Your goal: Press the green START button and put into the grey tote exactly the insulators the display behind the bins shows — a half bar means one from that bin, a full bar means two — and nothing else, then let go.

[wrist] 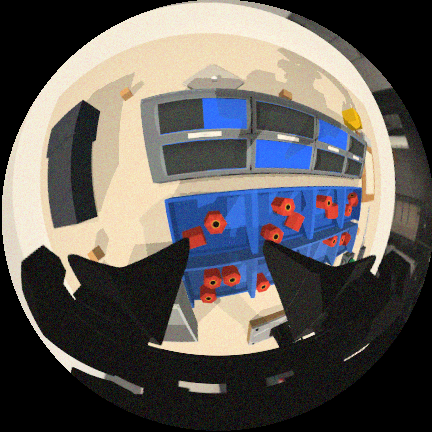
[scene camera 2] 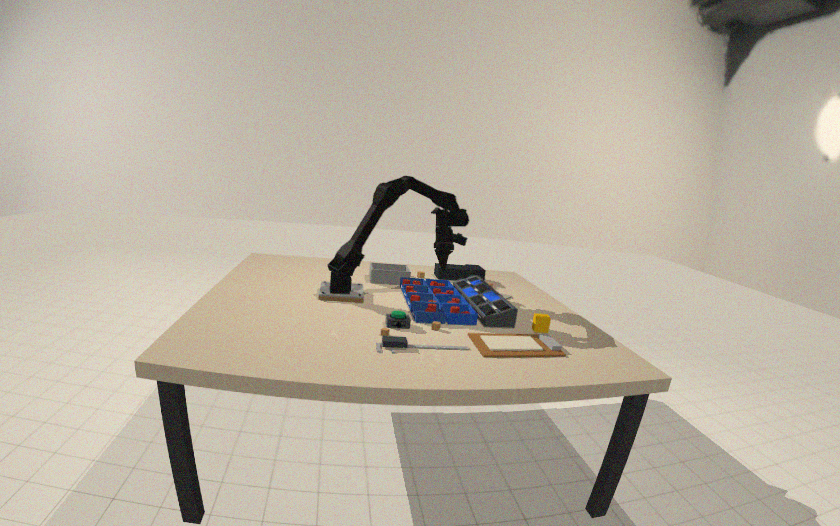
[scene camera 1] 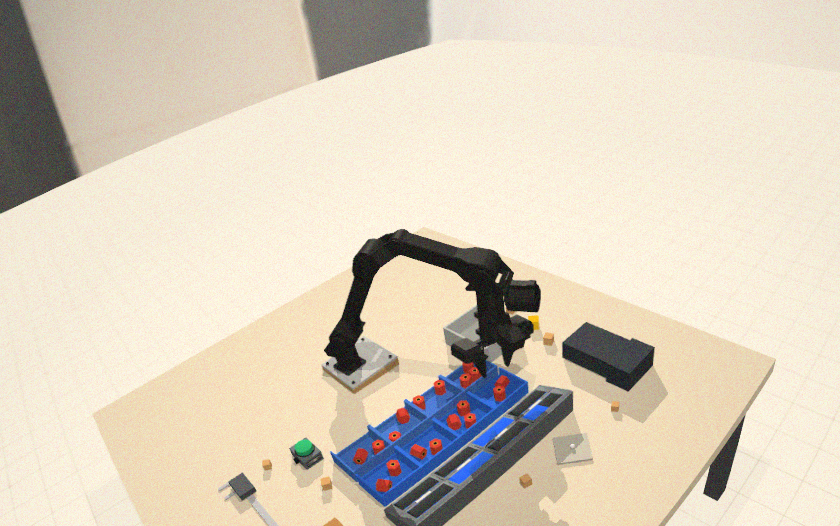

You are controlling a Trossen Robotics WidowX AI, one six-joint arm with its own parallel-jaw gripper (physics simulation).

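Seen in the pictures: gripper, fingertip midpoint: (wrist: 226, 244) (scene camera 2: 443, 269) (scene camera 1: 495, 371); arm's base at its link origin: (wrist: 278, 327) (scene camera 2: 339, 290) (scene camera 1: 349, 364).
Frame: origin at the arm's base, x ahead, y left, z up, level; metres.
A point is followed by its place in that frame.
Note:
My gripper (scene camera 1: 496, 369) @(x 0.383, y 0.125, z 0.066 m) (scene camera 2: 442, 267) @(x 0.383, y 0.125, z 0.066 m) (wrist: 226, 244) @(x 0.383, y 0.125, z 0.066 m) is open and empty above the end of the blue bins (scene camera 1: 520, 396) @(x 0.425, y 0.152, z -0.013 m) (scene camera 2: 461, 319) (wrist: 252, 220) @(x 0.379, y 0.080, z 0.011 m) nearer the tote. In the wrist view, a tipped red insulator (wrist: 194, 237) @(x 0.372, y 0.157, z 0.008 m) lies beside the left fingertip and an upright insulator (wrist: 215, 223) @(x 0.385, y 0.127, z 0.009 m) lies in the same bin. The display (scene camera 1: 561, 408) @(x 0.544, y 0.144, z 0.017 m) (scene camera 2: 499, 319) @(x 0.455, y -0.268, z 0.002 m) (wrist: 150, 135) @(x 0.501, y 0.180, z 0.022 m) shows one half bar at this end of its far row, a full bar third in that row, and a full bar second in its near row. The grey tote (scene camera 1: 461, 334) @(x 0.148, y 0.264, z -0.016 m) (scene camera 2: 389, 274) @(x 0.202, y 0.211, z 0.016 m) (wrist: 182, 325) @(x 0.141, y 0.251, z -0.013 m) is partly hidden. The green START button (scene camera 1: 303, 447) @(x 0.154, y -0.266, z 0.017 m) (scene camera 2: 397, 315) @(x 0.142, y -0.282, z 0.013 m) stands past the bins' other end.
A black block (scene camera 1: 607, 353) @(x 0.545, y 0.340, z 0.030 m) (scene camera 2: 459, 271) @(x 0.514, y 0.314, z 0.020 m) (wrist: 60, 175) @(x 0.509, y 0.349, z 0.030 m) stands beyond this end of the display. A small plate (scene camera 1: 572, 448) @(x 0.613, y 0.082, z -0.012 m) (wrist: 214, 79) @(x 0.605, y 0.087, z -0.011 m) lies behind the display. Calipers (scene camera 1: 241, 486) @(x 0.117, y -0.426, z -0.003 m) (scene camera 2: 394, 341) @(x 0.106, y -0.440, z -0.003 m), a wooden frame (scene camera 2: 486, 351) @(x 0.336, y -0.474, z -0.016 m), yellow blocks and several small wooden cubes lie around.

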